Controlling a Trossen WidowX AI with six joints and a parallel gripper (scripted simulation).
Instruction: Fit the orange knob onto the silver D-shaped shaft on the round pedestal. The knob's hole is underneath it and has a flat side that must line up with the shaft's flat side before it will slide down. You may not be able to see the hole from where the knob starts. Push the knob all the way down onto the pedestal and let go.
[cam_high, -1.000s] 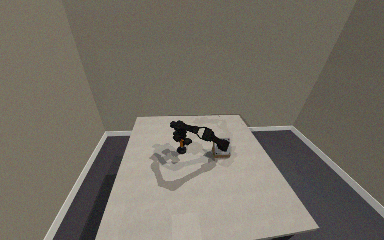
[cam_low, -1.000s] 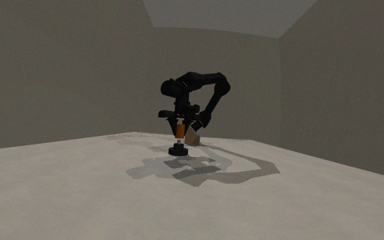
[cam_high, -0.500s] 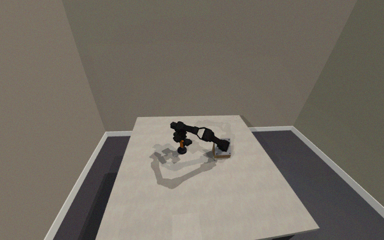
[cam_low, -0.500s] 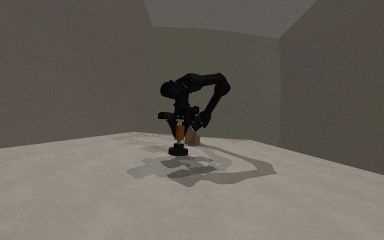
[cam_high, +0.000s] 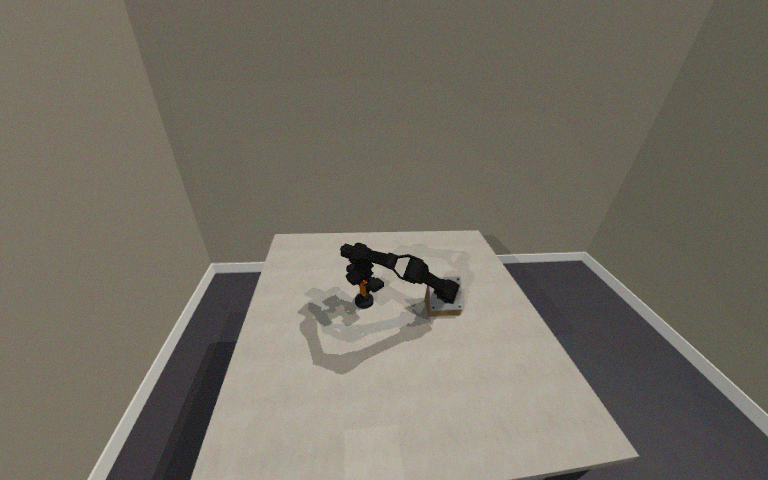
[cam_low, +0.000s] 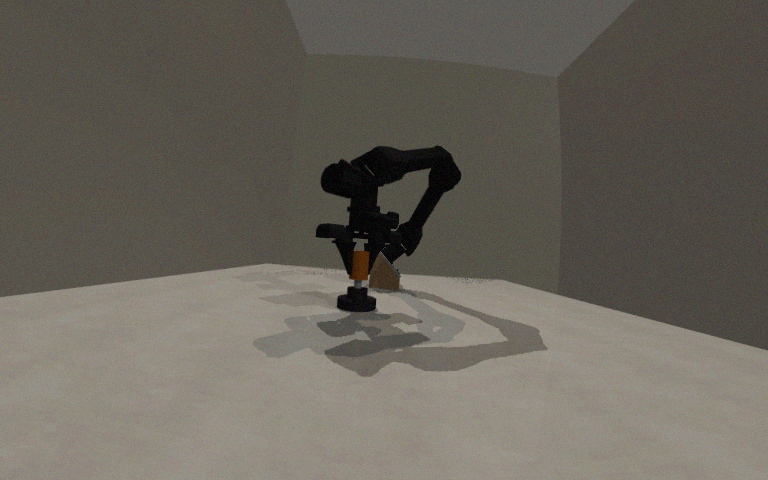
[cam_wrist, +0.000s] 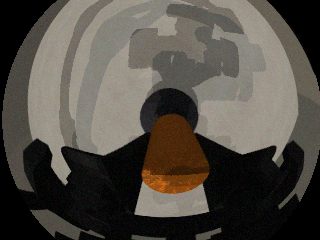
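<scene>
My gripper tip is 40 mm above the black round pedestal. From my gripper tip the other things lie so: orange knob: 30 mm above.
</scene>
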